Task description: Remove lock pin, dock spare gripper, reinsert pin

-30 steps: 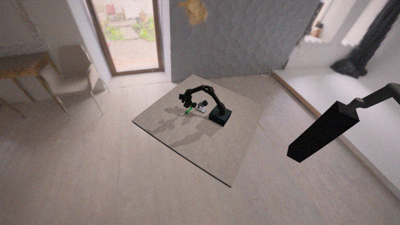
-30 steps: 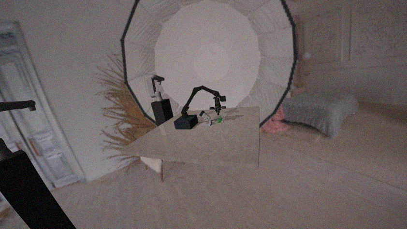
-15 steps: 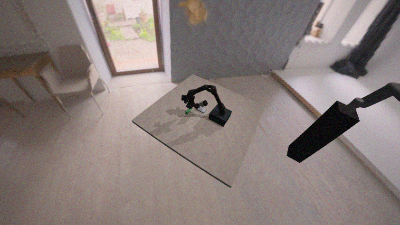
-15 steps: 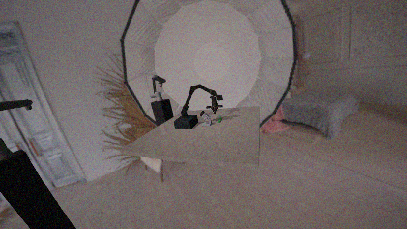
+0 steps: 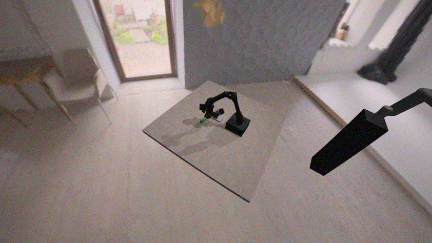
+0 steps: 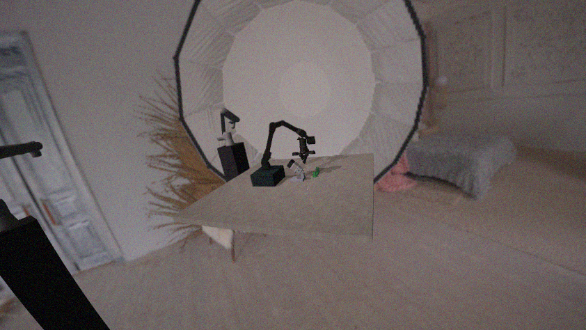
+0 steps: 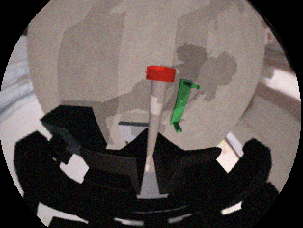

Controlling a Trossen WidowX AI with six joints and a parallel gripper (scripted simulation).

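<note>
The grey mount lies 11 cm to the right of my gripper tip, 4 cm below it and 1 cm behind it. The rest, counted from my gripper tip: spare gripper: 11 cm to the right, 4 cm behind, 2 cm above; green strip: 9 cm ahead, 8 cm below, 1 cm to the left.
</note>
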